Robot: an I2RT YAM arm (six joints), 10 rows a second.
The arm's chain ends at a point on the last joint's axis. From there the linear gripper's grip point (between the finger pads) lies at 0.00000 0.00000 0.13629 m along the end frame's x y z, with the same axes.
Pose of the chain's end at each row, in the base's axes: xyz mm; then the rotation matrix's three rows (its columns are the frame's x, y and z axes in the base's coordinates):
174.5, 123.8, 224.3; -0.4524, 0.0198, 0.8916; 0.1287, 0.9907, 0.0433; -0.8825, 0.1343, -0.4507
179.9, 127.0, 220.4; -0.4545, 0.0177, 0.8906; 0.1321, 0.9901, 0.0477; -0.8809, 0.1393, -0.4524
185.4, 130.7, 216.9; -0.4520, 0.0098, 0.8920; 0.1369, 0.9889, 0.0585; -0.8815, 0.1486, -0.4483
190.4, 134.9, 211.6; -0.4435, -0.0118, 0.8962; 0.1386, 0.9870, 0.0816; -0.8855, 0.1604, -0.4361
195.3, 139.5, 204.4; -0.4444, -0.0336, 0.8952; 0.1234, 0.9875, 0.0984; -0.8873, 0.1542, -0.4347
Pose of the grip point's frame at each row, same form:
296.0, 129.7, 162.9; -0.4524, 0.0198, 0.8916; 0.1287, 0.9907, 0.0433; -0.8825, 0.1343, -0.4507
301.3, 133.5, 158.7; -0.4545, 0.0177, 0.8906; 0.1321, 0.9901, 0.0477; -0.8809, 0.1393, -0.4524
307.0, 138.7, 155.8; -0.4520, 0.0098, 0.8920; 0.1369, 0.9889, 0.0585; -0.8815, 0.1486, -0.4483
312.5, 146.0, 152.2; -0.4435, -0.0118, 0.8962; 0.1386, 0.9870, 0.0816; -0.8855, 0.1604, -0.4361
317.3, 152.9, 145.2; -0.4444, -0.0336, 0.8952; 0.1234, 0.9875, 0.0984; -0.8873, 0.1542, -0.4347

